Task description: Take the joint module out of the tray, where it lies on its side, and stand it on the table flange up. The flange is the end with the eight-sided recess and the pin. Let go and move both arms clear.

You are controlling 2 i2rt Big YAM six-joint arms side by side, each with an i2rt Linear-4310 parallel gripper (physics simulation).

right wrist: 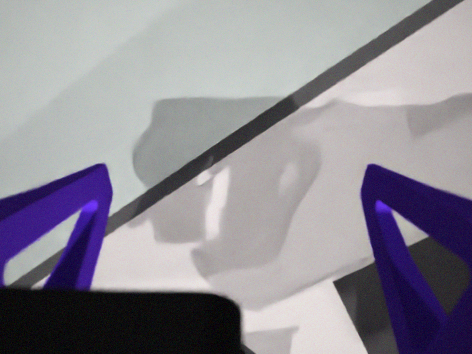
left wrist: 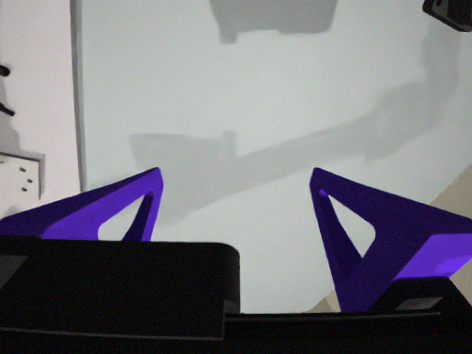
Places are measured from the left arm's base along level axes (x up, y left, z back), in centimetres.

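Pixels of known places: left gripper, fingertip midpoint: (left wrist: pixel 236 176); right gripper, fingertip midpoint: (right wrist: pixel 236 178).
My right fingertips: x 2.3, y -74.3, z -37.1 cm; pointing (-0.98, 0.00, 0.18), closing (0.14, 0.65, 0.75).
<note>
For each thing: its top centre in the pictures, then the offset to it from my right fingertips. "spot": a spot on its surface instead. Level surfaces: height alone.
- white surface at its surface level: dx -1.9 cm
- flat black block at a spot on its surface: (right wrist: pixel 357 300) spot: dz -0.1, dx +0.4, dy +9.1 cm
- light plate with small holes, surface spot: (left wrist: pixel 17 180) spot: dz +1.3, dx -0.6, dy +14.2 cm
My left gripper (left wrist: pixel 236 176) is open, with its purple fingers wide apart over the pale green surface and nothing between them. My right gripper (right wrist: pixel 236 178) is open over the dark border of a white surface (right wrist: pixel 150 265), with shadows between its fingers and no object there. The joint module cannot be made out in either view. A thin dark sliver beside the black gripper body at the bottom of the right wrist view is too small to identify. I cannot make out which surface is the tray.
A flat black block (right wrist: pixel 357 300) is partly behind the right finger. In the left wrist view, a light plate with small holes (left wrist: pixel 17 180) and small black parts (left wrist: pixel 4 71) are at the left. A black object (left wrist: pixel 452 12) shows at the top right corner.
</note>
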